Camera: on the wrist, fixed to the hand. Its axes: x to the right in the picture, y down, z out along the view.
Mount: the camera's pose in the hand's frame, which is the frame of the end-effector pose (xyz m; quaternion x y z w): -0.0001 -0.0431 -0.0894 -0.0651 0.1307 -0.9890 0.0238
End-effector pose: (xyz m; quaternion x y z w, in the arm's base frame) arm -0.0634 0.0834 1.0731 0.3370 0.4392 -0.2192 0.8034
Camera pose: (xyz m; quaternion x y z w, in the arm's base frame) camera -0.1413 0.1199 1.0235 0.4500 -0.4630 0.7272 0.2331
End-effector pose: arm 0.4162 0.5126 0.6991 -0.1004 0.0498 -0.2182 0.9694
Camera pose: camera 0.3858 0.4591 0.6213 0.0862 -0.0428 0.9739 0.2058
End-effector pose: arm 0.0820 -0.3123 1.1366 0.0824 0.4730 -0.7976 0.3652
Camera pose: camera 0.0345 -0.2271 1.1184 0.3854 -0.1924 0.3386 0.8366
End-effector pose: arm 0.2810 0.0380 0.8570 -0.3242 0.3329 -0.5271 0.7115
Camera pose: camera 0.1850 0.0181 0.8412 0.3144 0.1854 0.7369 0.5690
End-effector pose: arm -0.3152 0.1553 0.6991 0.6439 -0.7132 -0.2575 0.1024
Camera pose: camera -0.2352 0.1327 0.7533 -0.7476 -0.6500 0.0697 0.1171
